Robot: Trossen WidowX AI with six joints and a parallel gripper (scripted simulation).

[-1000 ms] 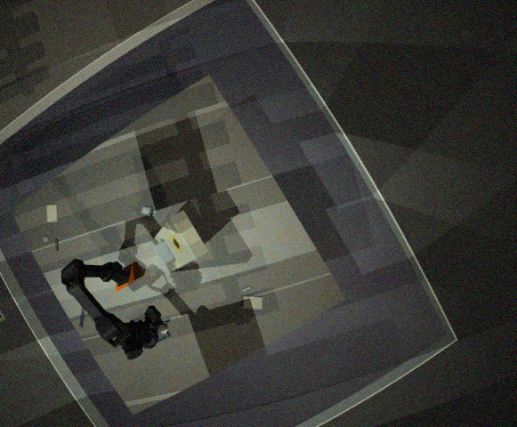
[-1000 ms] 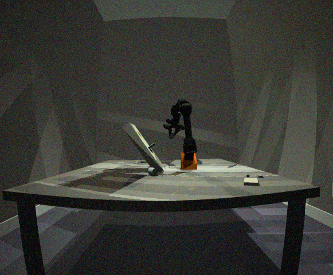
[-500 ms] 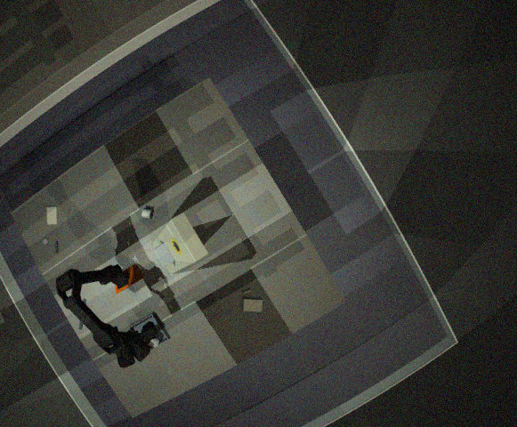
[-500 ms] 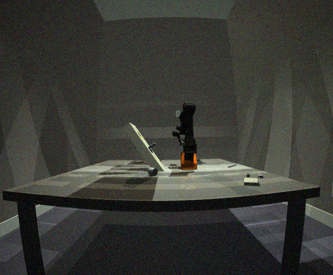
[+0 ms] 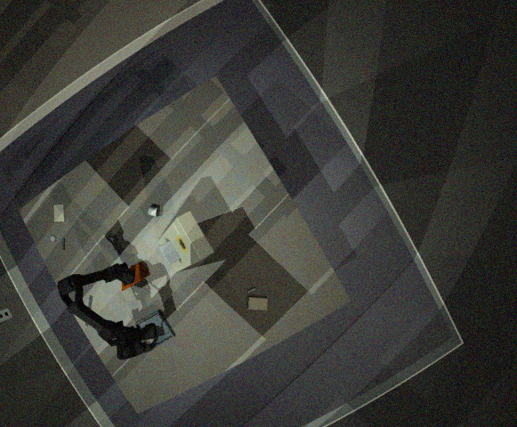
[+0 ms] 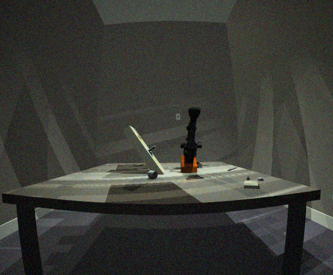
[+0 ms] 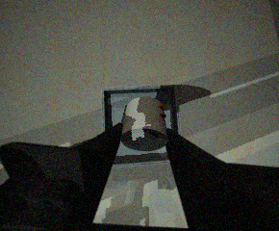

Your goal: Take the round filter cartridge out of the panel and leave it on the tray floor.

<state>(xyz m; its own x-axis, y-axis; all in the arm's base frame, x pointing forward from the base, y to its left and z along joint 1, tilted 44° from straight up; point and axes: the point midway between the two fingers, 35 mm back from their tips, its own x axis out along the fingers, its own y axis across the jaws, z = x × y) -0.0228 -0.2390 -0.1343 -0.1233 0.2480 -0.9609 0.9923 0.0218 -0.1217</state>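
Right now my gripper tip is 11 cm above the tray, 1 cm to the left of it and 1 cm past it. The rest, counted from my gripper tip: service panel: 36 cm ahead, 32 cm to the left, 5 cm above; then round filter cartridge: right at my gripper tip.
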